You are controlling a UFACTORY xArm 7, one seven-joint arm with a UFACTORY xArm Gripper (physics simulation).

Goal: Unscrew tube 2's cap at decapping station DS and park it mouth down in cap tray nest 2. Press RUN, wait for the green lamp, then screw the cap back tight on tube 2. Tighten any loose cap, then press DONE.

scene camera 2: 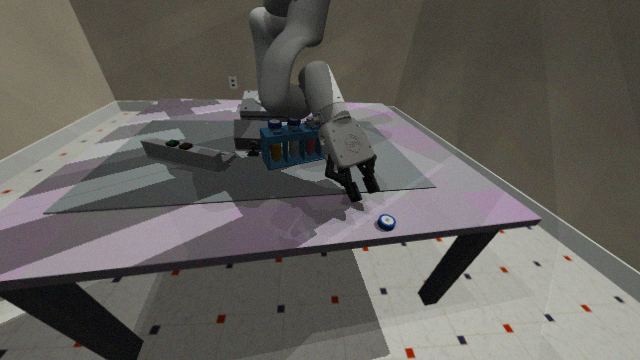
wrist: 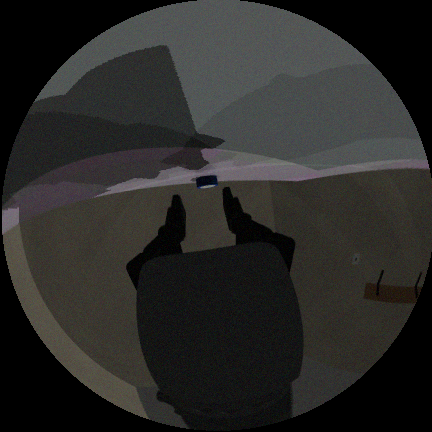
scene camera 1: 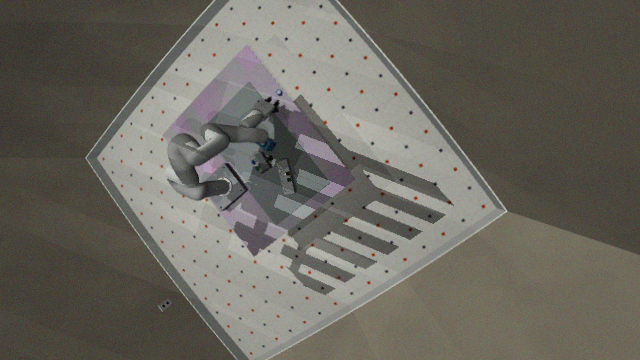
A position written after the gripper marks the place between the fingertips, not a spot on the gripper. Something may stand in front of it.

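Note:
You'd see the gripper [scene camera 2: 366,196] here, and there's a view of the gripper [wrist: 202,199] from the wrist too.

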